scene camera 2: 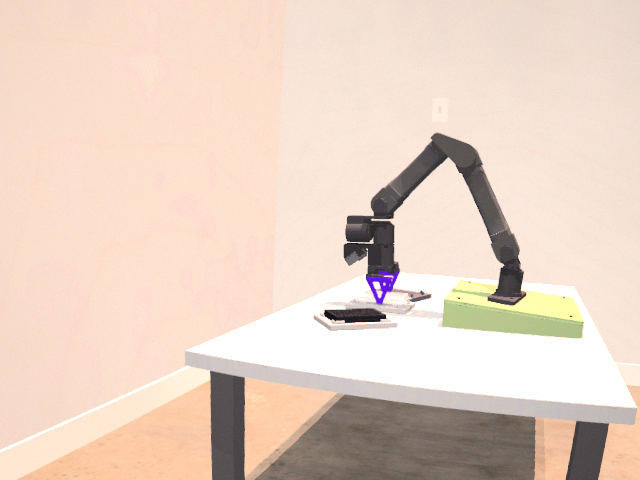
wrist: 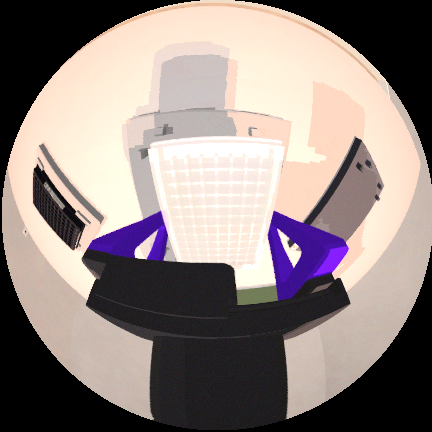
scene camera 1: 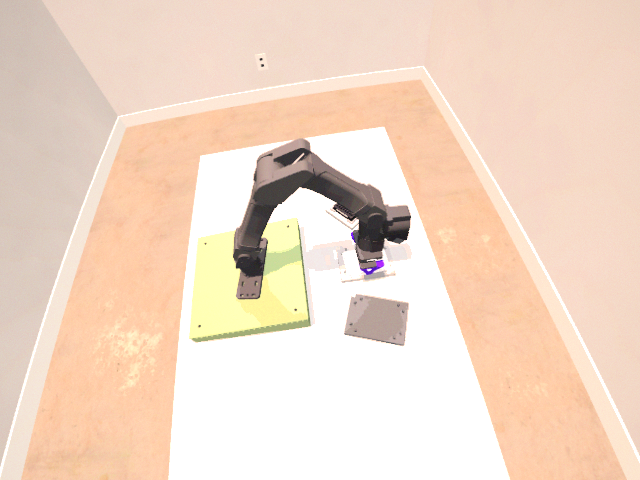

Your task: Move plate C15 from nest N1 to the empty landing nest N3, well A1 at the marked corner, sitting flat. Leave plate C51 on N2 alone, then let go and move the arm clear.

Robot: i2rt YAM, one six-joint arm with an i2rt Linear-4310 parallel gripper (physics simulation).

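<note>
A clear whitish well plate (scene camera 1: 351, 260) (scene camera 2: 405, 298) (wrist: 215, 200) is between the purple fingers of my gripper (scene camera 1: 364, 255) (scene camera 2: 384, 296) (wrist: 217, 214), which is shut on it. The plate looks level, over a pale nest (scene camera 1: 356, 277) (scene camera 2: 403, 308) (wrist: 270, 129); the gap between them is hard to judge. A black plate (scene camera 1: 345, 210) (scene camera 2: 355, 314) (wrist: 57, 210) sits on a white nest (scene camera 1: 341, 220) (scene camera 2: 361, 326) to one side. A bare dark grey nest (scene camera 1: 377, 320) (scene camera 2: 419, 296) (wrist: 345, 195) lies on the other side. Nest labels and the A1 mark are not readable.
The arm's base is bolted to a yellow-green block (scene camera 1: 279, 310) (scene camera 2: 511, 325) on the white table (scene camera 1: 310, 413) (scene camera 2: 439, 361). The arm arches over the table from there. The wall stands beyond the table's far edges.
</note>
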